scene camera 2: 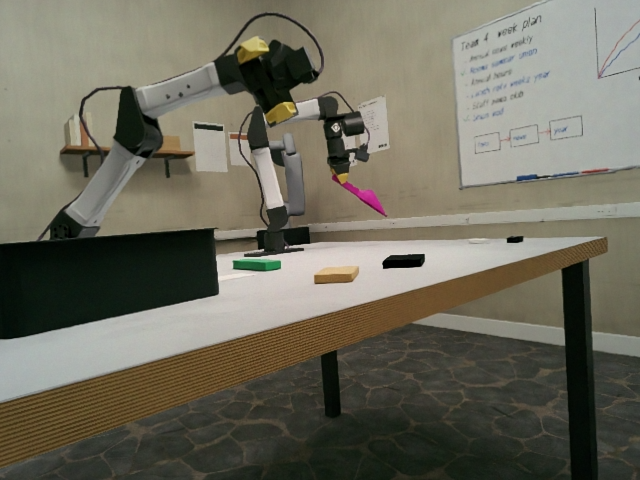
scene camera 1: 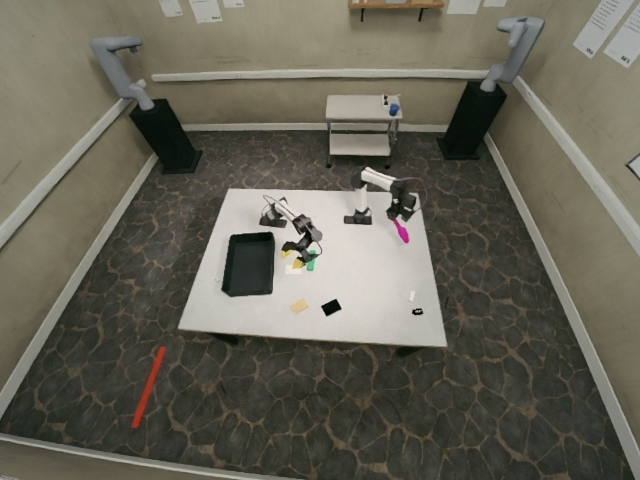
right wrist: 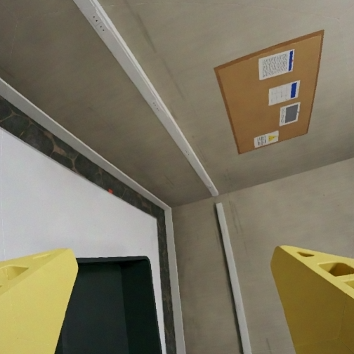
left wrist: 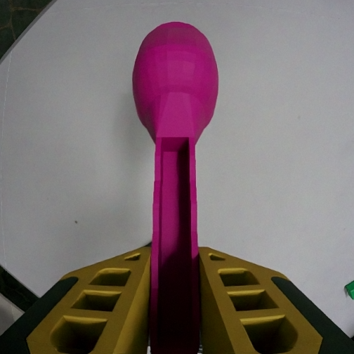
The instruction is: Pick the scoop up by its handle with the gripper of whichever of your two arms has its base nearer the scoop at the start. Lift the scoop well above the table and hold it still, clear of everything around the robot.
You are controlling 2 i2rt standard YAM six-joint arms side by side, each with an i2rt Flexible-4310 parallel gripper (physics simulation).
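Frame: origin at the left arm's base, x ahead, y left, z up, level; metres.
Seen in the pictures: left gripper, fingertip midpoint: (scene camera 2: 343, 183) (scene camera 1: 393, 219); right gripper, fingertip midpoint: (scene camera 2: 267, 78) (scene camera 1: 287, 263); left arm's base at its link origin: (scene camera 2: 275, 253) (scene camera 1: 357, 220); right arm's base at its link origin: (scene camera 1: 273, 222).
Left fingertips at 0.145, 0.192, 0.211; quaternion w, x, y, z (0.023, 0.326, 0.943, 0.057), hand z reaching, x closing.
Observation:
Offsets run from my left fingertips to a thing's top centre, as dx, dy, dz. Level surfaces: height alone.
The magenta scoop (scene camera 1: 403, 234) (scene camera 2: 369, 197) (left wrist: 175, 85) is in the air well above the table, its bowl end tilted downward in scene camera 2. My left gripper (scene camera 1: 396, 219) (scene camera 2: 341, 178) (left wrist: 174, 255) is shut on the scoop's handle, with one yellow finger against each side of it in the left wrist view. The handle's far end runs out of that view at the bottom. My right gripper (scene camera 1: 290, 259) (scene camera 2: 267, 81) (right wrist: 173, 258) is open and empty, high above the table near the black bin.
A black bin @(+0.253, -0.872, -0.113) (scene camera 1: 272, 279) (scene camera 2: 108, 281) stands on the table @(dz -0.211) (scene camera 1: 361, 325). A green block @(+0.193, -0.496, -0.191) (scene camera 1: 311, 266) (scene camera 2: 256, 265), a tan block @(+0.494, -0.542, -0.196) (scene camera 1: 298, 306) (scene camera 2: 336, 274) and a black block @(+0.491, -0.356, -0.196) (scene camera 1: 331, 307) (scene camera 2: 403, 260) lie on it. Small white and black items @(+0.494, +0.131, -0.196) (scene camera 1: 417, 311) lie near its right edge.

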